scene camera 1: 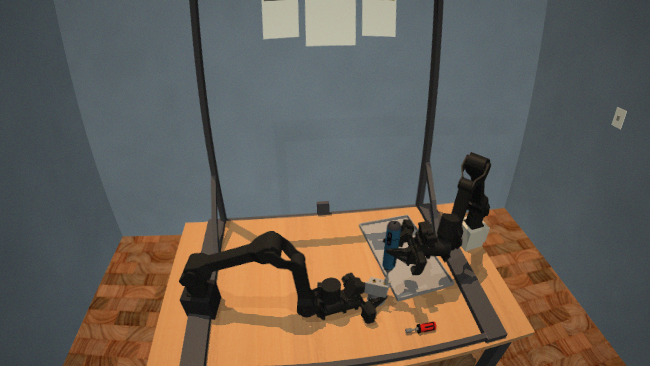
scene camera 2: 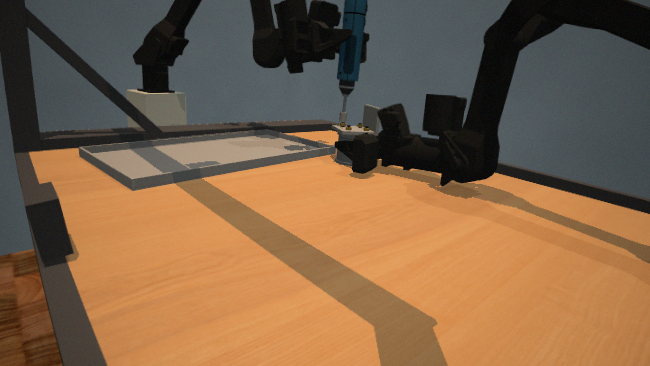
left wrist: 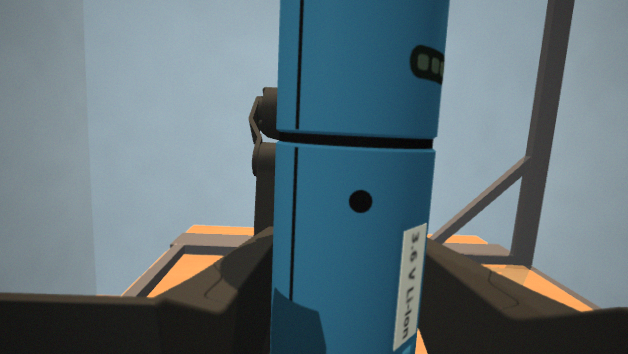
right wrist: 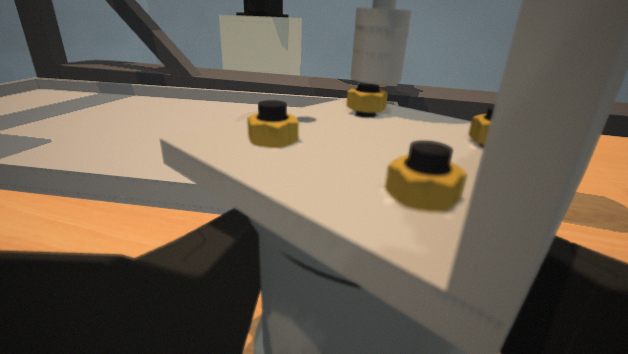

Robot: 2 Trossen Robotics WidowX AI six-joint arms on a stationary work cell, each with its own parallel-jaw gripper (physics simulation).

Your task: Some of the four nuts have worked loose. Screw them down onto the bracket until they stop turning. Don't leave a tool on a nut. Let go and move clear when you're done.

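Seen in the pictures: left gripper, fingertip midpoint: (scene camera 1: 384, 245) (scene camera 2: 360, 34) (left wrist: 339, 241); right gripper, fingertip midpoint: (scene camera 2: 343, 142); left arm's base, origin of the base link: (scene camera 1: 473, 223) (scene camera 2: 156, 91) (right wrist: 263, 16); right arm's base, origin of the base link: (scene camera 1: 197, 289).
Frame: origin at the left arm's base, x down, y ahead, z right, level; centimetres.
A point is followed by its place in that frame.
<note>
My left gripper (scene camera 1: 393, 247) {x -14.5, y 46.8, z -14.6 cm} (scene camera 2: 356, 42) {x -14.5, y 46.8, z -14.6 cm} (left wrist: 339, 241) {x -14.5, y 46.8, z -14.6 cm} is shut on the blue electric driver (scene camera 1: 393, 231) {x -21.0, y 45.8, z -16.7 cm} (scene camera 2: 351, 62) {x -9.6, y 46.2, z -13.6 cm} (left wrist: 360, 100) {x -18.8, y 42.9, z -15.6 cm}, held upright. Its grey socket (scene camera 2: 343, 116) {x 0.4, y 45.0, z -14.3 cm} (right wrist: 381, 47) {x 0.6, y 45.2, z -14.9 cm} is just above the back nut (right wrist: 367, 100) {x 2.0, y 45.3, z -14.7 cm}. A dark gap with the stud shows under that nut. The front-left nut (right wrist: 273, 131) {x 2.1, y 48.2, z -12.8 cm} and front-right nut (right wrist: 426, 186) {x 2.1, y 50.2, z -15.4 cm} sit low on the bracket plate (scene camera 2: 354, 130) {x 2.5, y 48.6, z -13.3 cm} (right wrist: 325, 160) {x 2.5, y 48.6, z -13.9 cm}. The fourth nut (right wrist: 480, 131) {x 2.1, y 47.2, z -17.1 cm} is partly hidden by the bracket's upright wall. My right gripper (scene camera 1: 374, 296) {x 5.5, y 45.1, z -14.9 cm} (right wrist: 362, 210) {x 5.5, y 45.1, z -14.9 cm} is shut on the bracket, its fingers on either side below the plate.
A red-handled hand driver (scene camera 1: 426, 327) {x 6.5, y 37.8, z -33.2 cm} lies on the table near the front edge in scene camera 1. A shallow grey tray (scene camera 1: 425, 291) {x 7.7, y 30.7, z -18.6 cm} (scene camera 2: 260, 163) {x 8.4, y 40.4, z 2.2 cm} lies beside the bracket, partly under the left arm. Dark frame posts and beams stand along the table edges.
</note>
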